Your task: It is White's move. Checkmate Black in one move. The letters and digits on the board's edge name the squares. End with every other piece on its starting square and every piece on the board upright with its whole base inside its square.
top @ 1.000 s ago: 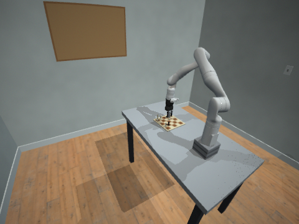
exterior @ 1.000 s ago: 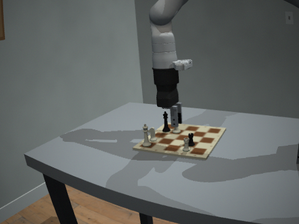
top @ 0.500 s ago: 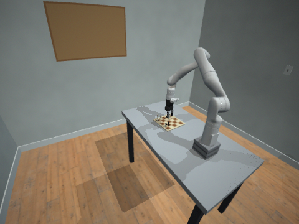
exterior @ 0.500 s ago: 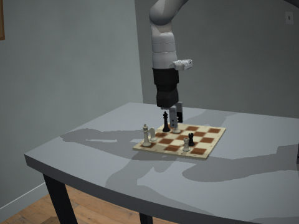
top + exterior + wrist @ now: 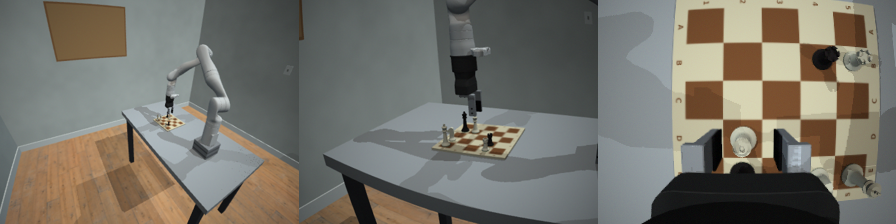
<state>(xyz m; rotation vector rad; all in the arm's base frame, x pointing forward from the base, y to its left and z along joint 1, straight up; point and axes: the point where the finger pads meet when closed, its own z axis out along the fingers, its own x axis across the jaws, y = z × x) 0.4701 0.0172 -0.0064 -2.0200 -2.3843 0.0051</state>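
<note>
Right now my hand is 10 mm short of the white piece and 50 mm above it. Also, from my hand: black rook: 80 mm behind, 60 mm to the left, 60 mm below; chessboard: 40 mm behind, 30 mm to the left, 80 mm below; black king: 40 mm ahead, 50 mm below.
</note>
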